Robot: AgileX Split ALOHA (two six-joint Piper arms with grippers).
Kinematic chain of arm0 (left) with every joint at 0, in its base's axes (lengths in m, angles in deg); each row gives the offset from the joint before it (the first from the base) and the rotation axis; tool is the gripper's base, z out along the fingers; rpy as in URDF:
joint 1: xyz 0 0 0.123 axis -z
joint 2: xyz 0 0 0 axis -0.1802 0.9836 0
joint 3: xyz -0.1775 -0.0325 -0.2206 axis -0.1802 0.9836 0
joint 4: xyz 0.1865 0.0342 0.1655 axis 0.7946 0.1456 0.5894
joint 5: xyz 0 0 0 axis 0.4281 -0.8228 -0.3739
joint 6: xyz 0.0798 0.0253 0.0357 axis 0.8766 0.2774 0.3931
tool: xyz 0 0 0 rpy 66.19 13.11 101.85
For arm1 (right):
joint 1: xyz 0 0 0.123 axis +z
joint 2: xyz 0 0 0 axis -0.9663 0.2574 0
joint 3: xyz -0.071 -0.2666 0.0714 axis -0.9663 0.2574 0
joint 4: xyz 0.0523 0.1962 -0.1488 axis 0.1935 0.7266 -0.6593
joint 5: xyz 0 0 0 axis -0.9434 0.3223 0.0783
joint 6: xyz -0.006 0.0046 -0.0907 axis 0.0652 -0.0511 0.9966
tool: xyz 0 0 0 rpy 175.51 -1.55 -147.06
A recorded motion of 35 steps. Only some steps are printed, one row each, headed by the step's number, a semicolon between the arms.
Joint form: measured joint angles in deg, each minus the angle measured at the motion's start. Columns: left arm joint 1, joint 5, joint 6, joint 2, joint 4, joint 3; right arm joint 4, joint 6, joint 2, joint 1, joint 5, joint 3.
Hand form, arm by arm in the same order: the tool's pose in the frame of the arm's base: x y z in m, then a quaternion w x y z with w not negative. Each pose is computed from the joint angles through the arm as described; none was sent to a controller.
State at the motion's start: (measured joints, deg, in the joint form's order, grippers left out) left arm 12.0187 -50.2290 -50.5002 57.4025 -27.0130 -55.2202; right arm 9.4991 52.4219 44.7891 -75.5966 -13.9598 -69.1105
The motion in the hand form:
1: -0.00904 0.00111 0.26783 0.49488 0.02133 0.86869 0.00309; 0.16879 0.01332 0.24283 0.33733 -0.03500 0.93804 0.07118
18: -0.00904 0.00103 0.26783 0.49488 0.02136 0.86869 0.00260; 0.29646 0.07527 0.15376 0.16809 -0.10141 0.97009 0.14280
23: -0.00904 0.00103 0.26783 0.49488 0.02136 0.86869 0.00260; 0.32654 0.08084 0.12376 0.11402 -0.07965 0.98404 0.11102
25: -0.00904 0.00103 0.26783 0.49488 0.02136 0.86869 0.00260; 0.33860 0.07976 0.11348 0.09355 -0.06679 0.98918 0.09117
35: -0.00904 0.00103 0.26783 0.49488 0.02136 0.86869 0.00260; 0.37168 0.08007 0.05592 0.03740 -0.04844 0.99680 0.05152
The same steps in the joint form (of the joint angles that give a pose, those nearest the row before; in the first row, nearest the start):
1: 0.00 0.00 0.00 0.00 0.00 0.00; 2.30 2.36 3.12 0.00 -0.83 -0.46
18: 0.00 0.00 0.00 0.00 -0.06 0.00; 17.20 14.54 46.95 10.39 -4.82 -19.20
23: 0.00 0.00 0.00 0.00 -0.06 0.00; 7.03 2.37 57.00 11.42 -2.74 -26.95
25: 0.00 0.00 0.00 0.00 -0.06 0.00; 1.72 -3.66 60.59 11.42 -1.06 -30.43
35: 0.00 0.00 0.00 0.00 -0.06 0.00; -6.08 -11.99 74.71 11.42 0.94 -40.39

